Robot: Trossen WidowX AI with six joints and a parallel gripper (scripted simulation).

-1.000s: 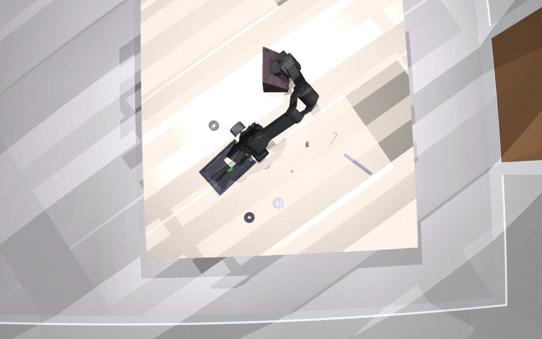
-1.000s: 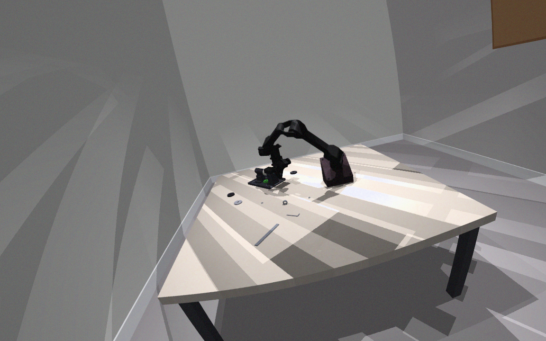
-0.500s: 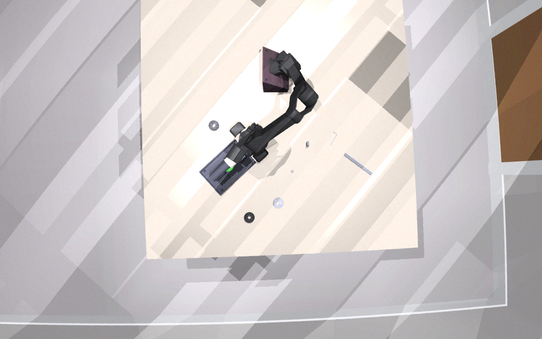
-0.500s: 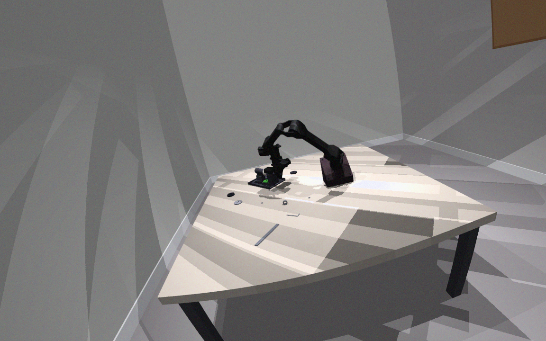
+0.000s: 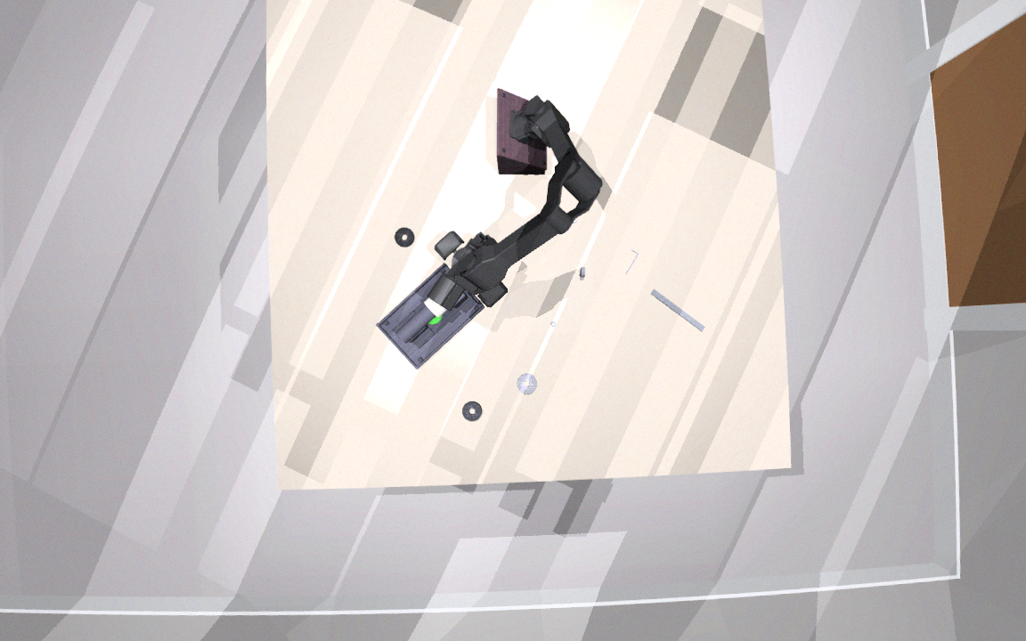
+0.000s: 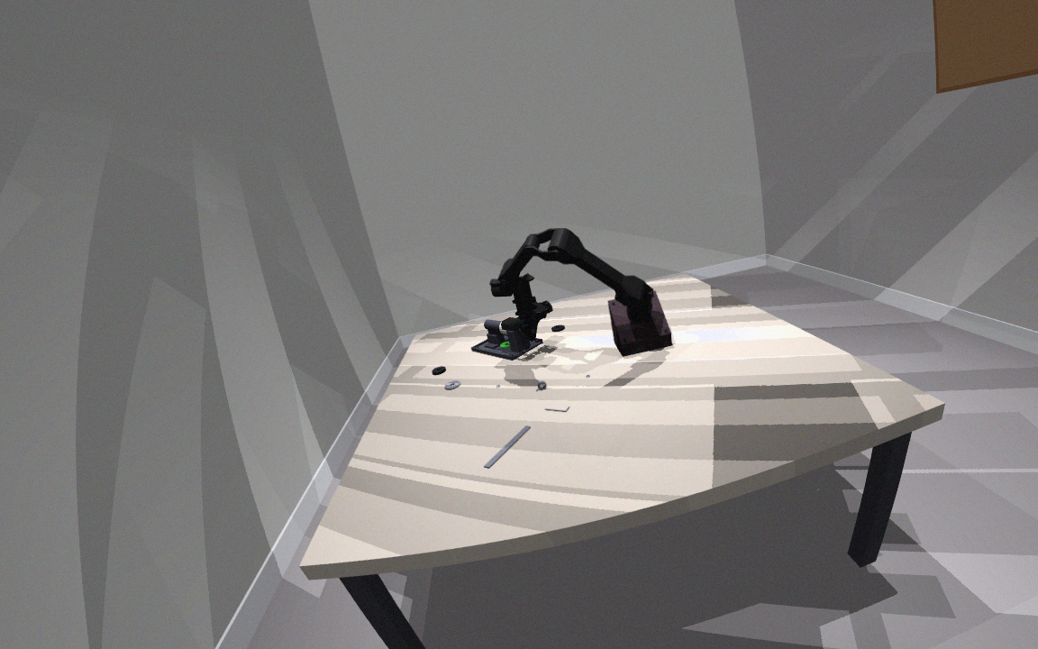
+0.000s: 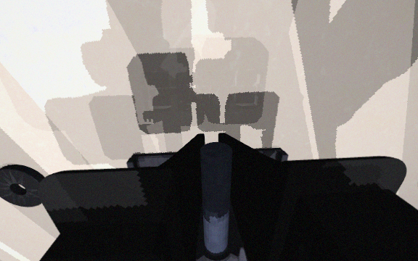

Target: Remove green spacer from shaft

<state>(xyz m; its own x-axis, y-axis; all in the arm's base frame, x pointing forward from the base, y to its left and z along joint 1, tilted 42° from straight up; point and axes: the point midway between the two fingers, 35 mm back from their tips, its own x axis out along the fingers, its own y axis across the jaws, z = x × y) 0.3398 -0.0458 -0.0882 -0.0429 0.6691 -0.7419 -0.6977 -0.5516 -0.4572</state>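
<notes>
Now: the grey shaft 50 mm ahead of my gripper tip, 50 mm to the right of it and 30 mm above it. The rest, counted from my gripper tip: green spacer (100 mm ahead, 100 mm to the right, 40 mm below); grey metal bar (60 mm ahead, 510 mm to the left, 40 mm below); white spacer (80 mm ahead, 80 mm to the right, 30 mm above).
</notes>
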